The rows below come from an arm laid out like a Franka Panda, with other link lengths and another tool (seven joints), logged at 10 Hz.
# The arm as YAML. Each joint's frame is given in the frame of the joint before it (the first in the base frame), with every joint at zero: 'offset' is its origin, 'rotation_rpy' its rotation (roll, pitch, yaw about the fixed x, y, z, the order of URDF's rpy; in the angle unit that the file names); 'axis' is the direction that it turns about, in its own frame. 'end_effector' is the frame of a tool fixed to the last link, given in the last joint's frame.
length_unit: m
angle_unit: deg
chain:
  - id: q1
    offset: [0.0, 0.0, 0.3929]
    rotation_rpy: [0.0, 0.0, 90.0]
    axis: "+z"
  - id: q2
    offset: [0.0, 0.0, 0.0]
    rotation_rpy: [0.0, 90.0, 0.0]
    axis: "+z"
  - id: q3
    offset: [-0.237, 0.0, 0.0]
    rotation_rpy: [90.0, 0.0, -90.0]
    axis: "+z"
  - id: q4
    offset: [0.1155, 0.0, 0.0]
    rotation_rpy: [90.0, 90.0, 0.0]
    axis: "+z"
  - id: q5
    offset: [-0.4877, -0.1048, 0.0]
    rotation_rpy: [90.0, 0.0, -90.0]
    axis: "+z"
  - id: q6
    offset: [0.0, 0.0, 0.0]
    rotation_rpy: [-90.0, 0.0, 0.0]
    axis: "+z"
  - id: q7
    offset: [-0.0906, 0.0, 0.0]
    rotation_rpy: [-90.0, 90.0, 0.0]
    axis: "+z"
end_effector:
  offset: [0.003, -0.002, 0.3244]
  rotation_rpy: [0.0, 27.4, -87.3]
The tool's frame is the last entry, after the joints.
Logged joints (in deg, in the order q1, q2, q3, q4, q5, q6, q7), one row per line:
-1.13 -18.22 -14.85 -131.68 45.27 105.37 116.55
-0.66 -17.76 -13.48 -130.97 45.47 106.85 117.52
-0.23 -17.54 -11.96 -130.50 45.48 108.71 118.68
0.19 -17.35 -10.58 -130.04 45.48 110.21 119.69
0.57 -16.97 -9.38 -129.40 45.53 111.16 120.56
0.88 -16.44 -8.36 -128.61 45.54 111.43 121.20
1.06 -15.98 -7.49 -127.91 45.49 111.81 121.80
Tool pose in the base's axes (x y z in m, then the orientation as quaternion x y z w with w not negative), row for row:
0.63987 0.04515 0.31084 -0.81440 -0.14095 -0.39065 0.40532
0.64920 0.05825 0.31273 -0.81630 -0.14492 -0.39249 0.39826
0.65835 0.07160 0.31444 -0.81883 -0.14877 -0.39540 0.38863
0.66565 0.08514 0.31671 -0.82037 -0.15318 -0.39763 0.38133
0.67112 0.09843 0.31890 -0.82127 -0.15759 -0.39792 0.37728
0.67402 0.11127 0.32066 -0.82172 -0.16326 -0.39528 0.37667
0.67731 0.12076 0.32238 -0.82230 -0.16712 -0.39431 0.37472
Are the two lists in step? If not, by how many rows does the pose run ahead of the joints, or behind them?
They are in step.
